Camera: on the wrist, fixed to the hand. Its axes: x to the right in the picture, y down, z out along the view.
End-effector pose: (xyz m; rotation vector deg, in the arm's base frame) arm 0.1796 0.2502 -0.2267 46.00 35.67 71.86
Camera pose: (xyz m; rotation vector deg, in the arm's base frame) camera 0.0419 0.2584 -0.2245 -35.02 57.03 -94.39
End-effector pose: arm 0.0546 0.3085 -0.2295 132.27 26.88 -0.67
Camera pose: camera 0.0477 0.3246 -0.0927 27.18 -158.93 62.36
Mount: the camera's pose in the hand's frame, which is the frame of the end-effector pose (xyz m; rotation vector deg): -0.0215 0.0820 -0.1088 10.45 6.48 -179.05
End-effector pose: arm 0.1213 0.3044 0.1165 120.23 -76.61 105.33
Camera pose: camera -0.0128 0.3245 0.0912 55.72 95.52 3.83
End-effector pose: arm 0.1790 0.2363 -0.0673 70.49 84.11 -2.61
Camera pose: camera 0.1540 0.3277 0.0329 101.49 -94.23 101.97
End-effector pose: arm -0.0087 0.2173 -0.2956 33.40 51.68 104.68
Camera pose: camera -0.1244 0.1423 -0.2968 -46.50 38.24 -62.89
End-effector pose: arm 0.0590 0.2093 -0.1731 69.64 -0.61 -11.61
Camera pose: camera 0.0628 0.3411 -0.1327 -9.78 -98.98 132.59
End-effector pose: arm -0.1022 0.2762 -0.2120 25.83 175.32 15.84
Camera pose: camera -0.0651 0.3287 -0.0900 -172.30 27.16 -12.22
